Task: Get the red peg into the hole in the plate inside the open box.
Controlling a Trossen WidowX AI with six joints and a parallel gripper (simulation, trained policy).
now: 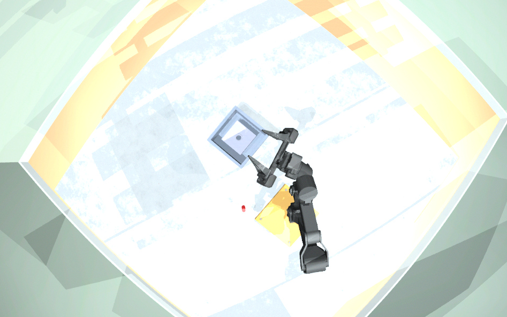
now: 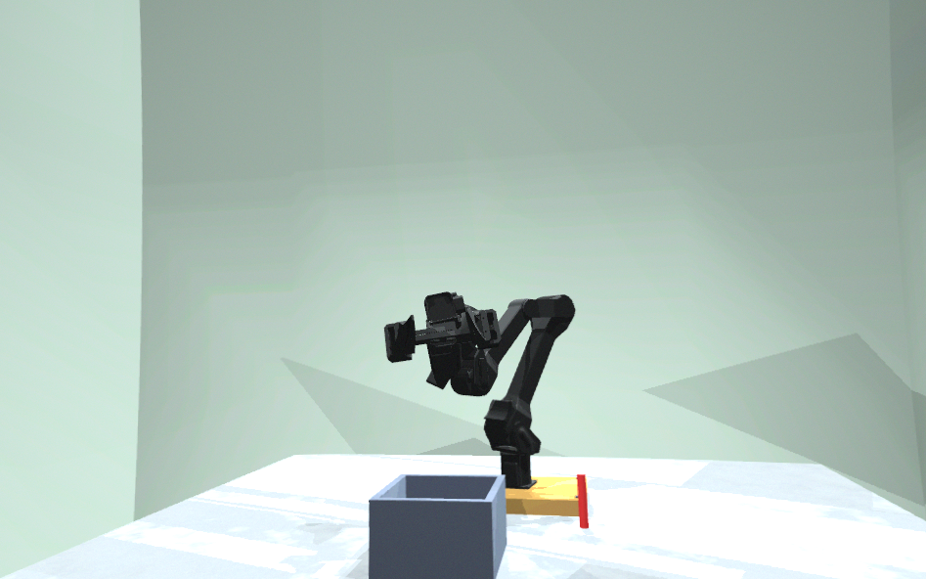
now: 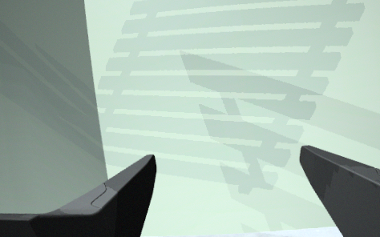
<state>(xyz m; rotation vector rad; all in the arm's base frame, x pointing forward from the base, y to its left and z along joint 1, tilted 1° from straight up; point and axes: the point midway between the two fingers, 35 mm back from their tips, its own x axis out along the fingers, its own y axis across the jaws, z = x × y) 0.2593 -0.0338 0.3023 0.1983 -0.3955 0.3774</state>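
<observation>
My gripper tip is 300 mm above the red peg, 180 mm to the right of it and 150 mm past it. The rest, counted from my gripper tip: pale plate: 290 mm below, 60 mm ahead, 30 mm to the left; then grey box: 310 mm below, 60 mm ahead, 30 mm to the left.
</observation>
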